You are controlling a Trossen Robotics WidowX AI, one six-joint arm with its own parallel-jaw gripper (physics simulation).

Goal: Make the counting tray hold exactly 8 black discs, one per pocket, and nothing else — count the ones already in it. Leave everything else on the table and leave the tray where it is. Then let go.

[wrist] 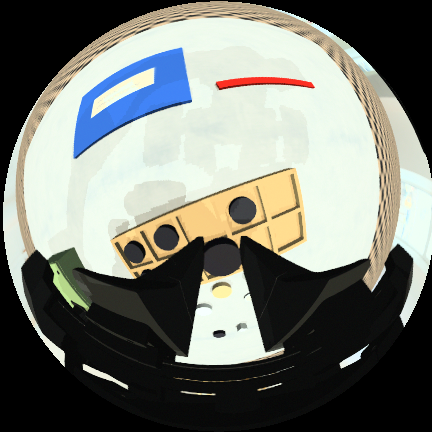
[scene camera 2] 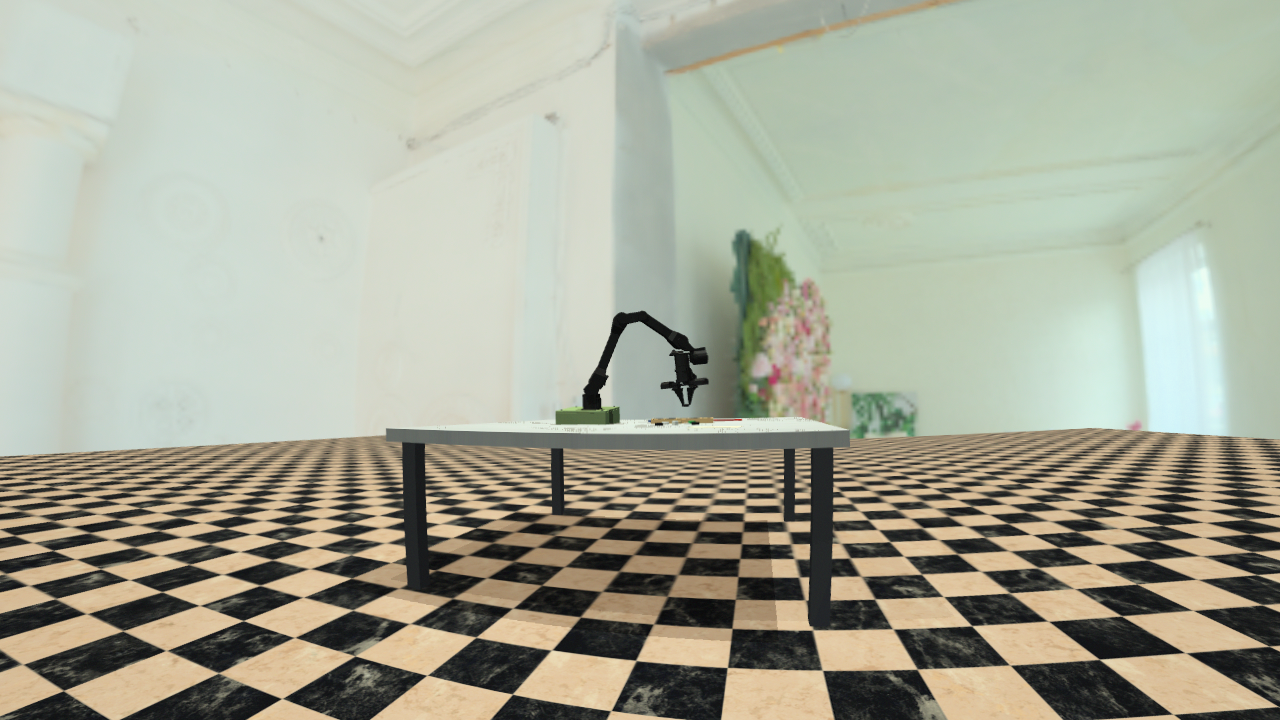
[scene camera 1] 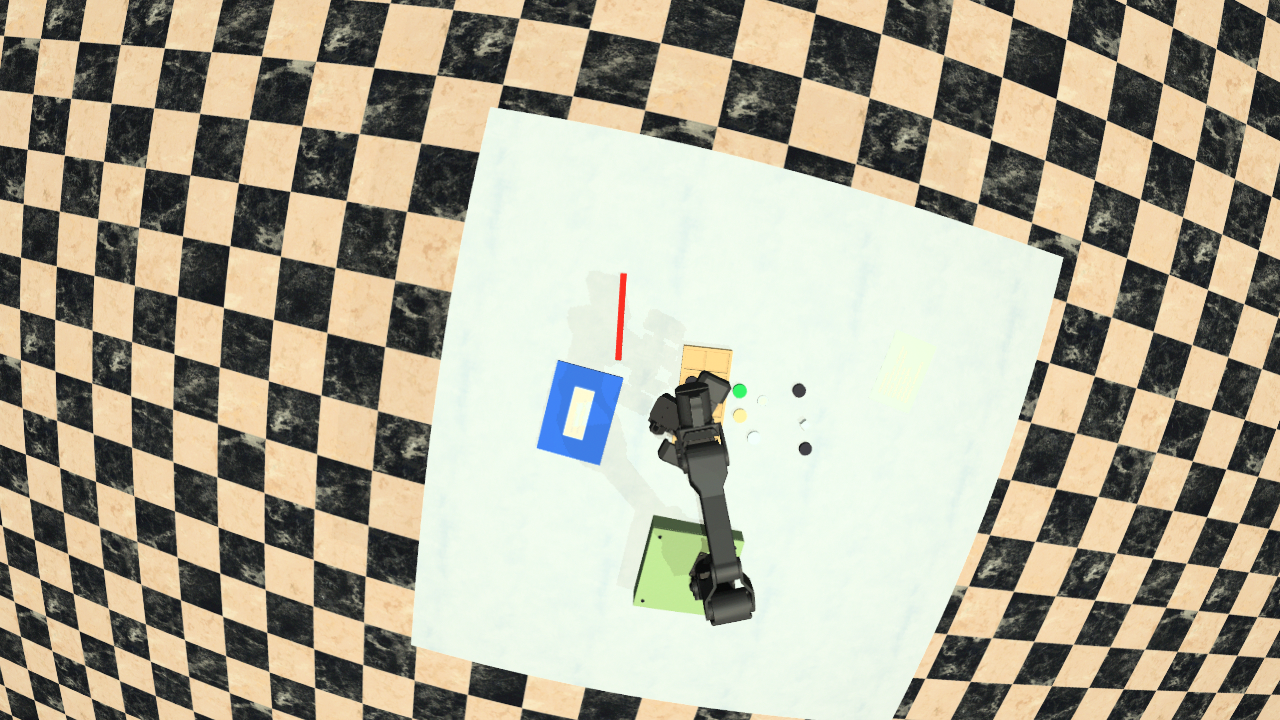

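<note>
The tan counting tray [scene camera 1: 707,358] [wrist: 287,192] has two rows of pockets and is partly hidden by the arm. In the wrist view, black discs lie in pockets at its left end [wrist: 135,251] [wrist: 166,237] and farther right [wrist: 242,209]; the dark edge of another [wrist: 145,273] shows beside the left finger. Other pockets are hidden. My gripper [scene camera 2: 686,404] [wrist: 221,241] is shut on a black disc [wrist: 222,259] and holds it above the tray, over the row nearer the loose discs. Two loose black discs [scene camera 1: 799,390] [scene camera 1: 805,448] lie right of the tray in scene camera 1.
Beside the tray lie a green disc [scene camera 1: 739,390], a beige disc [scene camera 1: 740,415] [wrist: 222,290], a white disc [scene camera 1: 753,437], a cream disc [scene camera 1: 762,400] and a small grey piece [scene camera 1: 802,422]. A blue rectangle [scene camera 1: 550,420] [wrist: 175,75], a red bar [scene camera 1: 621,317] [wrist: 265,81] and the arm's green base [scene camera 1: 666,573] also show.
</note>
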